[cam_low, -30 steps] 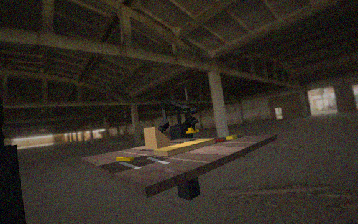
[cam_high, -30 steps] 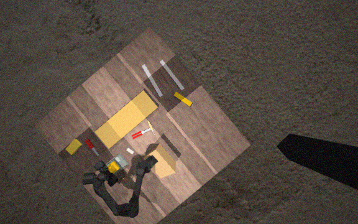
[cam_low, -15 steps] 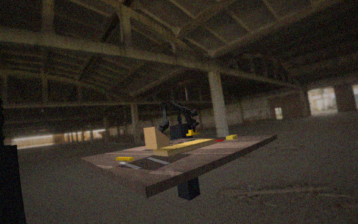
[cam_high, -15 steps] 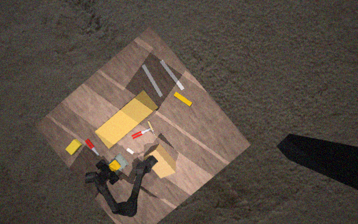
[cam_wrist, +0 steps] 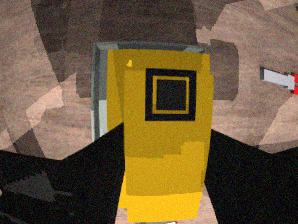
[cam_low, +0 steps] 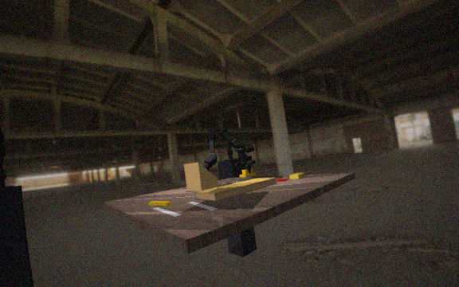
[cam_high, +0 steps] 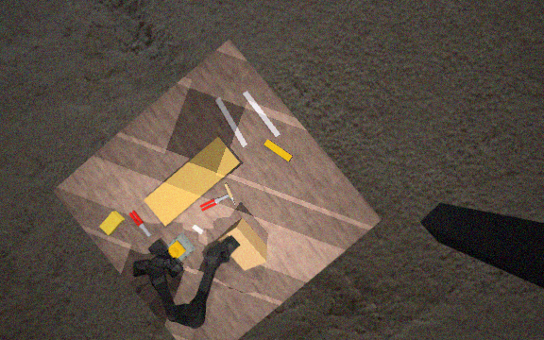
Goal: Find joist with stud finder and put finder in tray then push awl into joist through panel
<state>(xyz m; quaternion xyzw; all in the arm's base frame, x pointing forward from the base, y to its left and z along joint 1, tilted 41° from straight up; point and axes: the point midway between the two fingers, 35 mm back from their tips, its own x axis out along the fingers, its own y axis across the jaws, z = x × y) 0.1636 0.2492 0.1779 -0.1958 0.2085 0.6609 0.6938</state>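
My gripper tip is now 60 mm above the grey-green tray and 10 mm to the left of it. The rest, counted from my gripper tip: square indicator: 30 mm above, 20 mm to the left; then stud finder: 20 mm above, 10 mm to the left; then small white piece: 170 mm to the right, 70 mm below.
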